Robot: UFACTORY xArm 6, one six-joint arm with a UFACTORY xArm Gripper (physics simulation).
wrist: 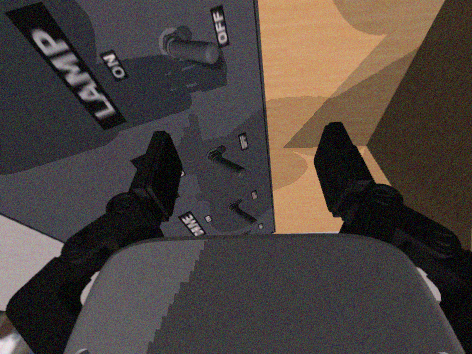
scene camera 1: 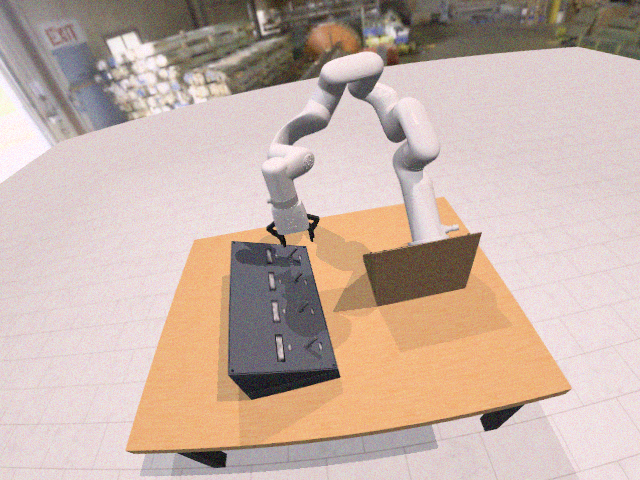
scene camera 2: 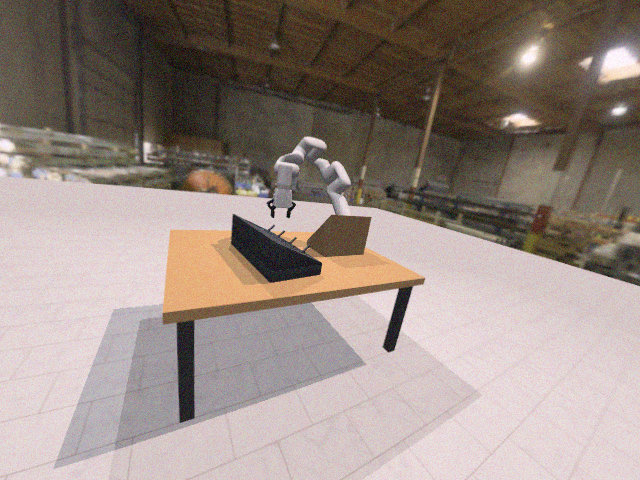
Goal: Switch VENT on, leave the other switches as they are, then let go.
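Seen in the pictures: gripper, fingertip midpoint: [wrist: 246,145] [scene camera 1: 298,241] [scene camera 2: 280,217]; arm's base, origin of the base link: [scene camera 1: 428,242] [scene camera 2: 347,224].
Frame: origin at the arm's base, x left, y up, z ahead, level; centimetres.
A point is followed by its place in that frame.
Observation:
The dark switch panel [scene camera 1: 250,320] @(x 23.3, y -2.6, z 52.0 cm) [scene camera 2: 258,253] @(x 27.2, y -9.7, z 56.6 cm) [wrist: 150,112] @(x -1.5, y -6.9, z 48.8 cm) slopes on the table and carries a row of levers. The VENT lever [scene camera 1: 298,277] @(x 5.3, y -6.4, z 41.2 cm) [scene camera 2: 281,234] @(x 5.3, y -6.8, z 41.7 cm) [wrist: 229,163] @(x 4.0, y -6.2, z 41.4 cm), second from the far end, leans towards its OFF label [wrist: 243,141] @(x 4.1, y -10.1, z 39.7 cm), like its neighbours; its name label is hidden behind a finger in the wrist view. The LAMP lever [scene camera 1: 293,253] @(x -6.4, y -6.3, z 44.3 cm) [scene camera 2: 271,228] @(x -6.3, y -6.8, z 44.9 cm) [wrist: 195,50] @(x -7.3, y -5.3, z 44.2 cm) leans to the OFF side. The third lever [scene camera 1: 303,308] @(x 17.0, y -6.8, z 38.4 cm) [scene camera 2: 293,240] @(x 16.7, y -6.4, z 38.3 cm) [wrist: 245,212] @(x 15.7, y -6.6, z 38.2 cm) leans likewise. My gripper [scene camera 1: 298,241] @(x -4.4, y 0.2, z 40.9 cm) [scene camera 2: 281,215] @(x -4.4, y 0.2, z 40.9 cm) [wrist: 246,145] @(x -4.4, y 0.2, z 40.9 cm) is open and empty, above the panel's far end, touching no lever.
A brown upright board [scene camera 1: 423,271] @(x 7.7, y -4.4, z 2.7 cm) [scene camera 2: 341,236] @(x 8.5, y -5.3, z 7.2 cm) [wrist: 435,125] @(x -0.3, y -9.2, z 18.5 cm) stands on the table [scene camera 1: 413,382] @(x 35.2, y -17.6, z 9.0 cm) [scene camera 2: 206,294] @(x 46.8, y -17.6, z 76.1 cm) to the right of the panel, in front of the arm's base. The fourth lever [scene camera 1: 311,344] @(x 28.5, y -6.4, z 35.1 cm) [scene camera 2: 306,248] @(x 28.3, y -6.5, z 35.4 cm) is at the panel's near end.

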